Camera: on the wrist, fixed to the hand. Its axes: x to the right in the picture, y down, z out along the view.
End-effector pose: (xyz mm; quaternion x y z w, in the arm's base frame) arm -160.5 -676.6 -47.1 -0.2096 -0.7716 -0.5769 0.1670
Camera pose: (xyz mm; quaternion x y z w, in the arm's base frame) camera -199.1 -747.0 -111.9 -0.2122 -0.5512 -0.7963 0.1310
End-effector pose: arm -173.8 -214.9 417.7 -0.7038 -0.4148 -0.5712 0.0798
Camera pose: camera -270.9 -189.6 394.0 0.6592 0.2228 0.7079 0.1214
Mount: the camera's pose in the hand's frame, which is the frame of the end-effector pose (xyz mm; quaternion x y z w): -8.5 -90.4 -48.9 -0.3044 0.0535 -0.0092 0.9510
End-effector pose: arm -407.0 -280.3 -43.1 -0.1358 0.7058 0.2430 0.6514
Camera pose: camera -401.8 -383.2 -48.1 -0.3469 0.6309 0.4327 0.5426
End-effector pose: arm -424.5 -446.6 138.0 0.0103 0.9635 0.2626 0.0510
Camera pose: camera -420.5 -549.6 134.9 -0.0286 0.8392 0.5431 0.0025
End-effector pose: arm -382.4 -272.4 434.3 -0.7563 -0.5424 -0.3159 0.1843
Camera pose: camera -482.5 -277.7 458.6 0.7535 0.4168 0.5077 0.0288
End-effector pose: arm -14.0 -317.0 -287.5 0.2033 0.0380 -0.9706 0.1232
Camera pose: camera -10.6 -221.6 -326.6 0.2074 0.3400 -0.9017 0.1681
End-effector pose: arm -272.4 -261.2 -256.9 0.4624 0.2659 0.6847 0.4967
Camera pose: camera -276.4 -231.4 -355.6 0.2495 0.0753 0.7522 0.6052
